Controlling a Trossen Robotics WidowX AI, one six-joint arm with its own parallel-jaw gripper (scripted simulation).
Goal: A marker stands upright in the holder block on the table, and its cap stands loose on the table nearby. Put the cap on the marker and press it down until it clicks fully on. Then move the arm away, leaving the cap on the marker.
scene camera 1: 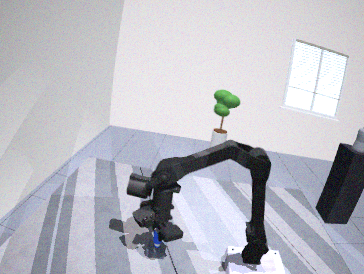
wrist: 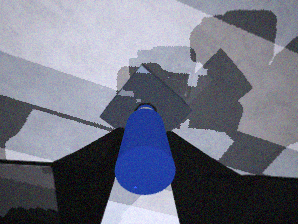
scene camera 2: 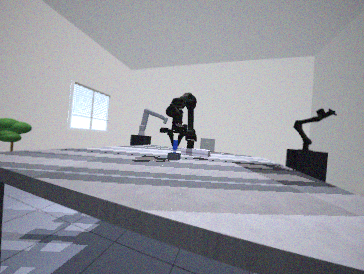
gripper: holds a blue cap [wrist: 145, 165]
